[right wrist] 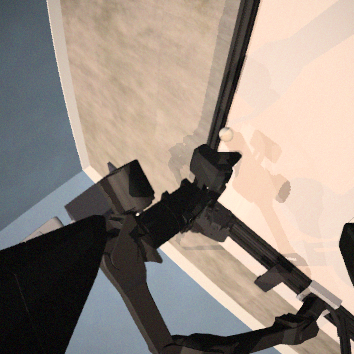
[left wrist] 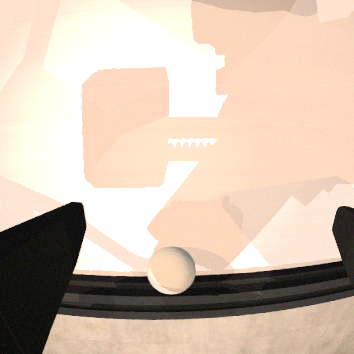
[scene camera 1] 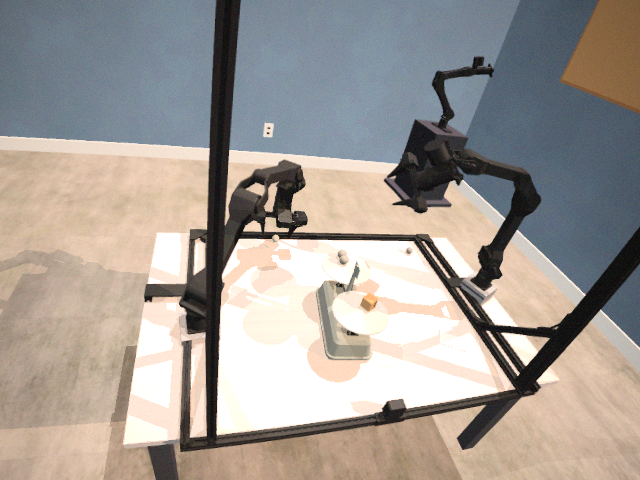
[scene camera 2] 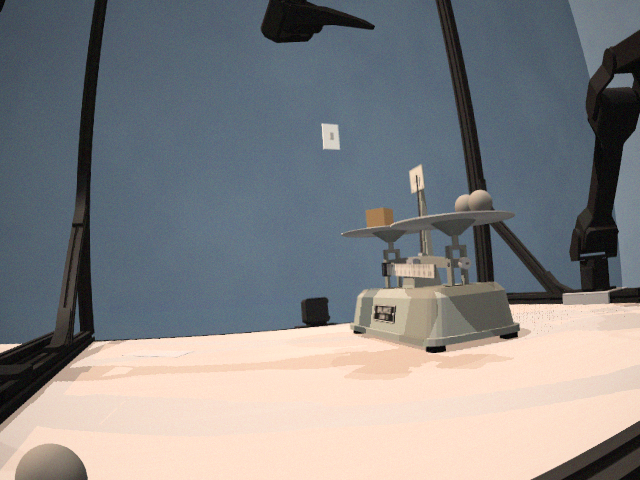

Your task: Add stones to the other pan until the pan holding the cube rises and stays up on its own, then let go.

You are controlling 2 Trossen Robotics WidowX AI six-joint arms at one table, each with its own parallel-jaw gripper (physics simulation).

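Places are measured from the left arm's base along level axes (x ahead, y left, z up), in centimetres.
Where they show: left gripper, fingertip midpoint: (left wrist: 215, 218) (scene camera 1: 275, 236); right gripper, fingertip midpoint: (right wrist: 230, 233) (scene camera 1: 389, 190); left arm's base at its link origin: (right wrist: 315, 302) (scene camera 1: 198, 323) (scene camera 2: 595, 290); right arm's base at its link origin: (scene camera 1: 481, 283).
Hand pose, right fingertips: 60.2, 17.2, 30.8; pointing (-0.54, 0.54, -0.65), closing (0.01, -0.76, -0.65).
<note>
Each offset is from my right fingertips to the top centre of the thing, as dx, dy, dz. "pt": to the spot under its first point. Level surfaces: height alone.
An orange cube {-18.6, -30.7, -14.3} (scene camera 1: 369, 301) (scene camera 2: 378, 217) sits on one pan {-21.3, -32.1, -17.3} (scene camera 1: 356, 321) (scene camera 2: 356, 234) of the grey-green balance (scene camera 1: 345, 347) (scene camera 2: 475, 312). Two grey stones {-17.3, -11.7, -15.8} (scene camera 1: 343, 259) {-16.7, -8.9, -15.8} (scene camera 2: 480, 200) touch on the other pan {-16.8, -13.7, -18.5} (scene camera 1: 330, 268) (scene camera 2: 429, 221). The cube's pan looks lower in scene camera 2; I cannot tell the exact tilt. A pale stone {-28.5, +19.6, -30.1} (scene camera 1: 275, 238) (left wrist: 171, 270) (right wrist: 226, 133) lies by the back rail, below my open, empty left gripper (scene camera 1: 277, 233) (left wrist: 211, 215). Another stone {+24.3, +6.3, -30.1} (scene camera 1: 409, 250) (scene camera 2: 50, 462) lies at the back right. My right gripper (scene camera 1: 394, 189) is open, empty and high above the back right.
Black rails (scene camera 1: 305, 431) frame the white table {dz -32.9} (scene camera 1: 273, 397). A tall black post (scene camera 1: 219, 155) crosses scene camera 1. A small black box {pt -19.9, -54.5, -27.5} (scene camera 1: 394, 408) (scene camera 2: 314, 310) sits on the front rail. The balance's upright pointer plate {pt -19.8, -23.1, -11.1} (scene camera 2: 415, 178) rises between the pans.
</note>
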